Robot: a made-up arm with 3 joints. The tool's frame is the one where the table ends. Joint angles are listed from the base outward.
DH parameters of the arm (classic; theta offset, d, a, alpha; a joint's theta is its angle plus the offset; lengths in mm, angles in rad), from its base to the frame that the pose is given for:
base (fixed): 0 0 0 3.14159
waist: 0 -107 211 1.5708
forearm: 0 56 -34 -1.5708
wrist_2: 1.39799 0 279.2 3.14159
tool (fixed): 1.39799 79 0 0
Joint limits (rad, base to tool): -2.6..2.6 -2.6..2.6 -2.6..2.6
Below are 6 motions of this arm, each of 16 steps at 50 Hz.
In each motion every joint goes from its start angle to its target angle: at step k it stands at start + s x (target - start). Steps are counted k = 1, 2, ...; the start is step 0. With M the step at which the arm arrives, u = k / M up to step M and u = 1 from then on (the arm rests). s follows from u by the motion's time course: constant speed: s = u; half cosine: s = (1 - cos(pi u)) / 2; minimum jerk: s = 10 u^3 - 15 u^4 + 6 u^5.
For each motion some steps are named. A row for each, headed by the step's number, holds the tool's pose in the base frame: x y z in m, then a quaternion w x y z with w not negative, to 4 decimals.
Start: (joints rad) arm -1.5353 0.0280 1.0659
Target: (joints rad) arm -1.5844 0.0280 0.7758
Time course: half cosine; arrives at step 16
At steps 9, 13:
9: 0.1539 -0.0057 0.1921 0.9440 -0.0132 0.0047 0.3297
13: 0.1699 0.0170 0.1915 0.9248 -0.0130 0.0052 0.3802

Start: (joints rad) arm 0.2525 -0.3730 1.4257
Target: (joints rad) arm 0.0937 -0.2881 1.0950
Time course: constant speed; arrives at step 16
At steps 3, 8, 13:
3: -0.0996 -0.0262 0.0785 0.6904 0.0959 -0.1495 -0.7013
8: -0.0921 -0.0587 0.0904 0.7437 0.0851 -0.1408 -0.6480
13: -0.0786 -0.0895 0.1026 0.7927 0.0748 -0.1317 -0.5905

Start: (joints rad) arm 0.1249 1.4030 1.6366
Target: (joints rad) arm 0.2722 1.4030 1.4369
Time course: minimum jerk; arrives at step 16
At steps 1, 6, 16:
1: 0.2383 -0.0037 0.4274 0.4863 -0.4425 0.4698 -0.5891
6: 0.2358 -0.0282 0.4254 0.4905 -0.4197 0.4902 -0.5856
16: 0.2224 -0.0914 0.4161 0.5015 -0.3549 0.5390 -0.5762

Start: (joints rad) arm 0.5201 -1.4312 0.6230
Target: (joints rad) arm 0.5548 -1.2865 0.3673
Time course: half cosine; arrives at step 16
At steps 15, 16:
15: -0.0208 -0.2433 0.0439 0.7159 -0.0554 -0.5978 -0.3566
16: -0.0209 -0.2435 0.0447 0.7166 -0.0561 -0.5972 -0.3560

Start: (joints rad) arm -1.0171 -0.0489 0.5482
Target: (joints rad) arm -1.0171 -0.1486 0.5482
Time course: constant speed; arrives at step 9
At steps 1, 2, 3, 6, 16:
1: 0.2102 -0.0475 0.1777 0.9722 0.0211 -0.0213 0.2322
2: 0.2098 -0.0481 0.1761 0.9720 0.0250 -0.0252 0.2322
3: 0.2094 -0.0488 0.1745 0.9718 0.0289 -0.0291 0.2321
6: 0.2083 -0.0506 0.1698 0.9710 0.0407 -0.0409 0.2319
16: 0.2072 -0.0523 0.1649 0.9700 0.0523 -0.0526 0.2317

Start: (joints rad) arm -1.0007 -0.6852 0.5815
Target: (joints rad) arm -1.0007 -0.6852 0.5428
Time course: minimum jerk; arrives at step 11
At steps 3, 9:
3: 0.1959 -0.0665 0.0772 0.9208 0.2383 -0.2368 0.1983
9: 0.2022 -0.0629 0.0825 0.9175 0.2345 -0.2406 0.2130

